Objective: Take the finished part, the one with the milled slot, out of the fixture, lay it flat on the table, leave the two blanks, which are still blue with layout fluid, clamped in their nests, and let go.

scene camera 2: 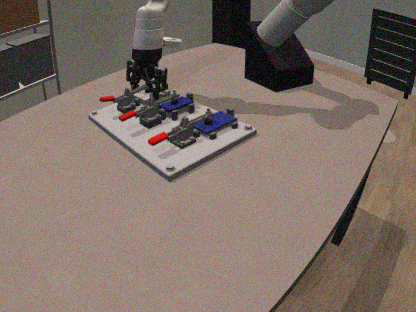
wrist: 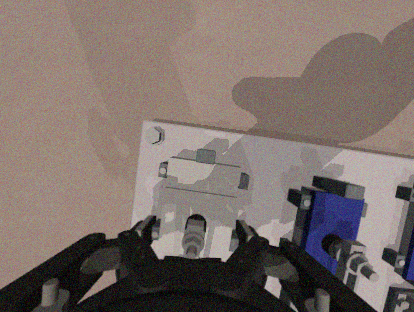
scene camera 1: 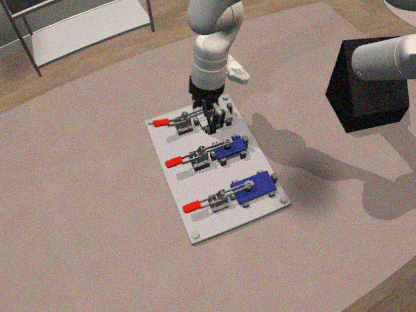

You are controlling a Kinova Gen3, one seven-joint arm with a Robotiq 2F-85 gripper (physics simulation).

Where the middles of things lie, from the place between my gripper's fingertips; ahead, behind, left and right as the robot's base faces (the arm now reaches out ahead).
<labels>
Now: hand 2 cm past the finished part [wrist: 209, 190] and 1 cm below it. Round my hand: fixture plate [scene camera 1: 186, 186]: 2 cm ahead, 11 cm to the left, 1 cm below; clamp arm [wrist: 193, 242]: 1 cm ahead, 4 cm above.
</labels>
